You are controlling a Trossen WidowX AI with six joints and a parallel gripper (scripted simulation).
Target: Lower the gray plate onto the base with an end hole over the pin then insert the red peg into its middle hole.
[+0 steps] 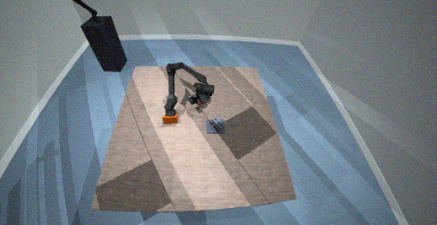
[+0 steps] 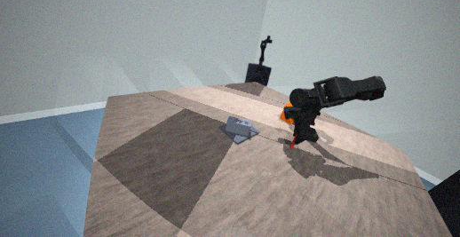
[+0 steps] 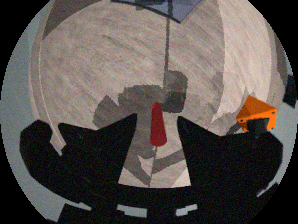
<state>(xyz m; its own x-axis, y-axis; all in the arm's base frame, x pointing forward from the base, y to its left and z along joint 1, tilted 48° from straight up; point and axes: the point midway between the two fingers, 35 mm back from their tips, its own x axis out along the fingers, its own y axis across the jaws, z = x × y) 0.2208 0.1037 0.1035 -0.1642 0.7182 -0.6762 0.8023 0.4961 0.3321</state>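
Now: the red peg right at my gripper tip. Also, from my gripper tip: base (13 cm ahead, 17 cm to the right, 3 cm below); then gray plate (15 cm ahead, 18 cm to the right).
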